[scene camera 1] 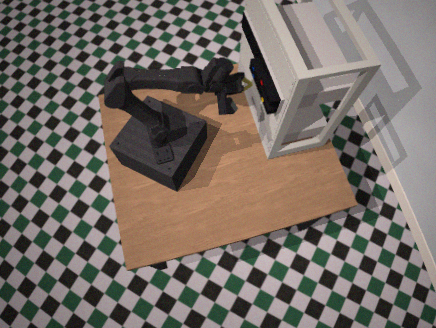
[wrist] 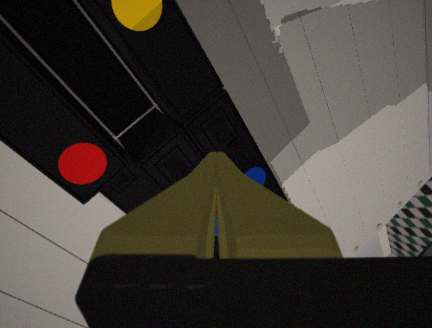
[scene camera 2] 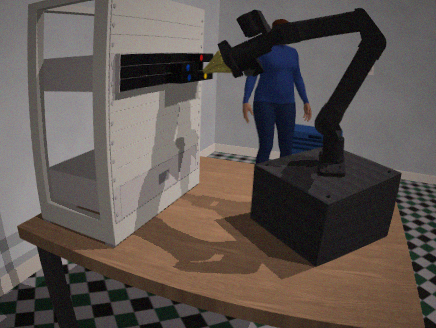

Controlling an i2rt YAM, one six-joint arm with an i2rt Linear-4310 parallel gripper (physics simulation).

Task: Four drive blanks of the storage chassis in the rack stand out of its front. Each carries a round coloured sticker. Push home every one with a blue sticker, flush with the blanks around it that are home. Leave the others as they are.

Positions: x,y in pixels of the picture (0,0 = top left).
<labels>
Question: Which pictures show the rack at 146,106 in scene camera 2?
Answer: Scene camera 1, the wrist view and scene camera 2: all of them.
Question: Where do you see a rack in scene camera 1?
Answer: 306,64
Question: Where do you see a rack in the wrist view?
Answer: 321,110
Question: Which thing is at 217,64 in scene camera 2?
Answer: The gripper.
</labels>
